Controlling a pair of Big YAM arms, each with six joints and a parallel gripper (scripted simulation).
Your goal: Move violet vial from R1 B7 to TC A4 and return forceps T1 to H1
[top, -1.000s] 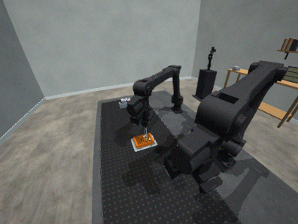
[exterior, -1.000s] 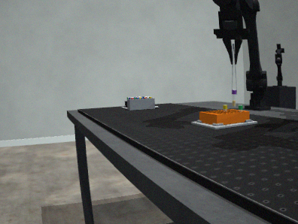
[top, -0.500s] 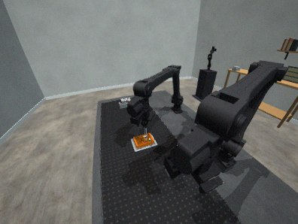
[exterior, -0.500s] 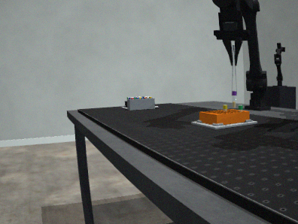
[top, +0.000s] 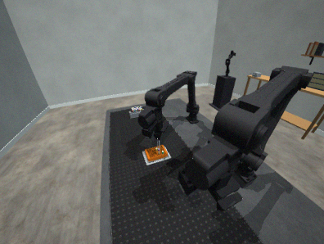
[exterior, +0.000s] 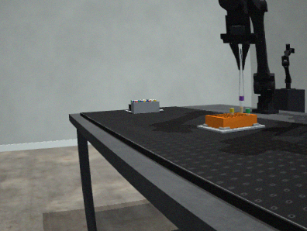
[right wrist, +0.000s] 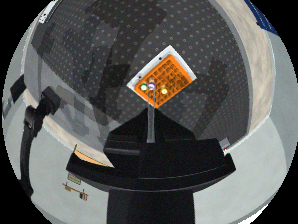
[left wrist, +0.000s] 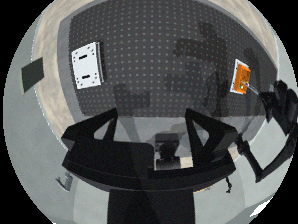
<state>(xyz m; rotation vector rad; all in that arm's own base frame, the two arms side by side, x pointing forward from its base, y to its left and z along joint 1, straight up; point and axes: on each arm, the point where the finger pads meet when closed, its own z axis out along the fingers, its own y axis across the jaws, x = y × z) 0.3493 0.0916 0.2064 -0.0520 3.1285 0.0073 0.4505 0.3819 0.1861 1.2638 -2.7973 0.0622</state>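
Right now the orange tube carrier is 150 mm below my right hand, 40 mm to the right of it and 10 mm ahead of it.
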